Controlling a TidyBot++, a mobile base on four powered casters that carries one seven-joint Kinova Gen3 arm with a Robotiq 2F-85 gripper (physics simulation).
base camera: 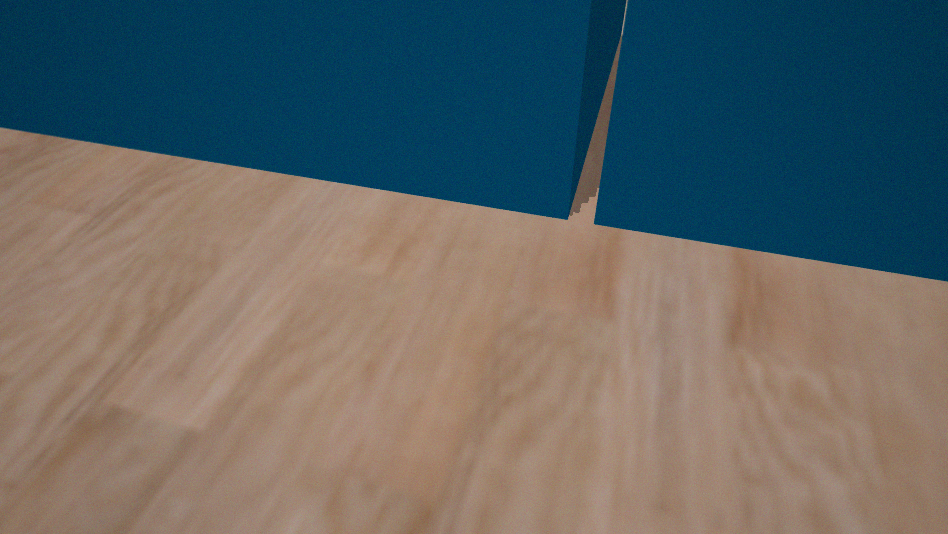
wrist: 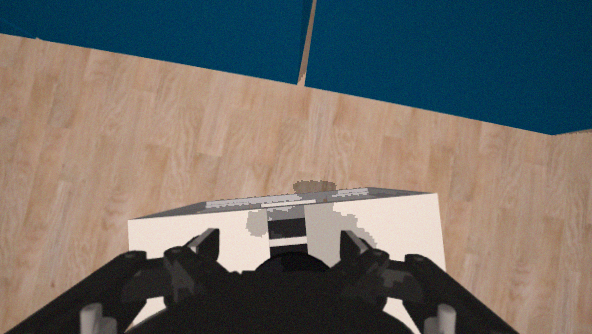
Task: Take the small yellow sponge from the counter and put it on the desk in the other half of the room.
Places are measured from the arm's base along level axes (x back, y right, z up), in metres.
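Where they show: gripper, between the fingertips: (wrist: pixel 280 242).
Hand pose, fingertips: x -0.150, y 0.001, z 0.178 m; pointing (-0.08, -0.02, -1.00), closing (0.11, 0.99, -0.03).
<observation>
After its pixels a point has its place.
My gripper (wrist: pixel 280 242) @(x -0.150, y 0.001, z 0.178 m) is open, its two black fingers wide apart above the white top of my own base in the wrist view. No object shows between the fingers. The small yellow sponge, the counter and the desk cannot be made out in either view.
Blue panels (base camera: pixel 285 86) (wrist: pixel 440 55) stand on the wooden floor (base camera: pixel 398 371) @(x -0.340, y -0.081, z -0.397 m) (wrist: pixel 100 150) @(x -0.345, y -0.620, z -0.397 m) ahead of my base, with a narrow gap between two of them. The white base (wrist: pixel 390 220) @(x -0.114, y 0.167, z -0.014 m) shows below the gripper. In the wrist view, a blue panel's corner is at the right.
</observation>
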